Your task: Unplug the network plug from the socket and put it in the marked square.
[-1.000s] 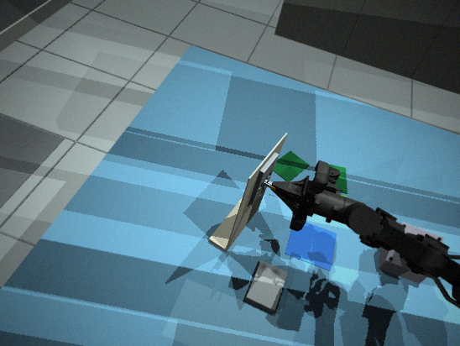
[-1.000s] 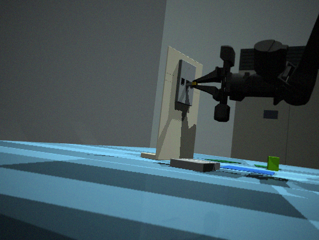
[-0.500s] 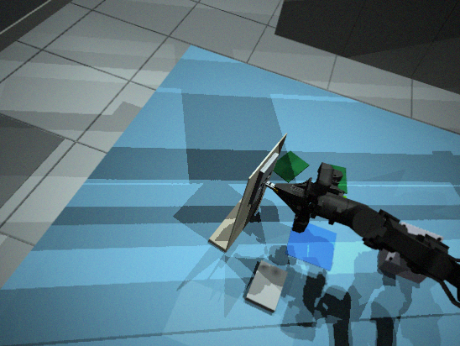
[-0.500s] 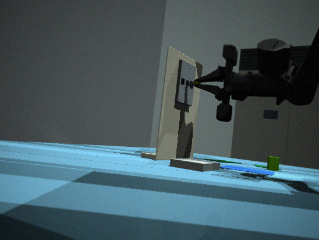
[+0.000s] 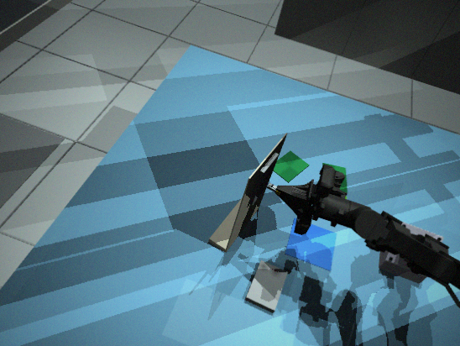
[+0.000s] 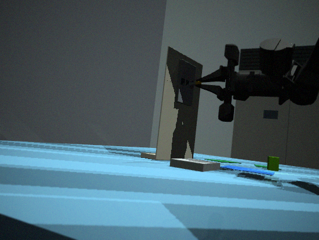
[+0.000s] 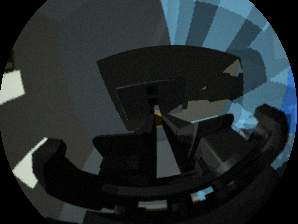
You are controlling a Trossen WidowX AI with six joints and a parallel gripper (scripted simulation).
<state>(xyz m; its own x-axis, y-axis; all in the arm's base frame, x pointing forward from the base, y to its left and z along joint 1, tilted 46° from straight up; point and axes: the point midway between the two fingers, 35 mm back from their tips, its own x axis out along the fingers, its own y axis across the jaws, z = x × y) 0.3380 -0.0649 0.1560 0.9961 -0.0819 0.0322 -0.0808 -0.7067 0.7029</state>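
Right now my gripper tip is 21 cm above the blue marked square, 15 cm past it and 4 cm to the left of it. The rest, counted from my gripper tip: grey plug right at my gripper tip; then flat grey slab 20 cm below, 12 cm to the left, 5 cm behind; then upright panel 8 cm below, 5 cm ahead, 2 cm to the right.
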